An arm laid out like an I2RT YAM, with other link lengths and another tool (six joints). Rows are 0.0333 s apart.
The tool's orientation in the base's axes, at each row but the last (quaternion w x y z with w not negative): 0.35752, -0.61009, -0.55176, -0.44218; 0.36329, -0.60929, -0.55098, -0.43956; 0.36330, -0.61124, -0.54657, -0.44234; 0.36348, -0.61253, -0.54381, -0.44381; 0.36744, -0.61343, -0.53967, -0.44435; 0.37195, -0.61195, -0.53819, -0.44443; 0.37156, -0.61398, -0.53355, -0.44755; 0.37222, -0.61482, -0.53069, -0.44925; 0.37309, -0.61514, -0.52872, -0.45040; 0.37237, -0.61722, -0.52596, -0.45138
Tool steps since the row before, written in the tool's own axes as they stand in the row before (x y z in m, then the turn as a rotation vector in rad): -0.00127, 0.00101, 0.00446, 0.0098, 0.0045, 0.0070; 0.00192, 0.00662, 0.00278, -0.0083, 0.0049, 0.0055; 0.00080, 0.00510, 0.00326, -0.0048, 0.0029, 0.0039; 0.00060, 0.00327, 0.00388, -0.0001, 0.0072, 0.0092; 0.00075, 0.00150, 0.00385, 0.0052, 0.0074, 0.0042; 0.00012, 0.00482, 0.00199, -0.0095, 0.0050, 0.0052; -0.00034, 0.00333, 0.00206, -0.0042, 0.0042, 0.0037; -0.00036, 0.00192, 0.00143, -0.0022, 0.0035, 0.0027; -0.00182, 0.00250, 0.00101, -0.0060, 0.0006, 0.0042; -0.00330, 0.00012, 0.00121, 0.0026, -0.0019, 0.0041
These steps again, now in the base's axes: 0.00165, 0.00353, -0.00271, 0.0055, 0.0094, 0.0069; 0.00695, 0.00240, 0.00110, 0.0055, 0.0015, -0.0095; 0.00552, 0.00259, -0.00017, 0.0034, 0.0016, -0.0057; 0.00382, 0.00333, -0.00064, 0.0085, 0.0075, -0.0030; 0.00207, 0.00361, -0.00054, 0.0081, 0.0046, 0.0037; 0.00506, 0.00120, -0.00043, 0.0054, 0.0010, -0.0106; 0.00359, 0.00130, -0.00092, 0.0046, 0.0015, -0.0051; 0.00211, 0.00092, -0.00076, 0.0038, 0.0013, -0.0029; 0.00256, -0.00003, -0.00200, 0.0011, 0.0019, -0.0070; 0.00019, 0.00008, -0.00351, -0.0011, 0.0050, 0.0011
